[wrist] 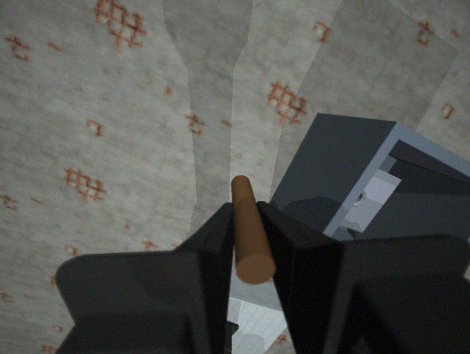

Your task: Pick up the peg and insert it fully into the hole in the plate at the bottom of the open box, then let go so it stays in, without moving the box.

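Places are measured from the arm's base along level axes (x left, y down, z back), in centimetres.
Pixels of known places: gripper, fingertip midpoint: (244, 209).
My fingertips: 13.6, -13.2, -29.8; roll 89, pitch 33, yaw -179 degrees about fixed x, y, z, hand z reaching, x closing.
Ahead of a thing's pixels: the offset from my fingertips to its middle, as dx, dy, dz. Level surfaces: height alone.
The brown round peg {+0.1, -0.6, -0.2} (252, 235) is held between the two black fingers of my gripper (244, 209), at the lower middle of the wrist view. One end points away from the camera, the other toward it. The open grey-blue box {-17.1, +11.7, -3.1} (320, 155) is at the right, beside the peg and apart from it. Through its open side a light plate {-17.1, +15.1, -3.1} (381, 192) shows inside, with a small round hole at its left edge, partly hidden by the box's rim. The right finger covers the lower part of the box.
The grey stone-like surface {dy +18.6} (130, 165) has rust-coloured marks and shadows across it. A pale, light-coloured surface (255, 320) shows between the fingers at the bottom. The box's near wall stands close to the right finger in the view.
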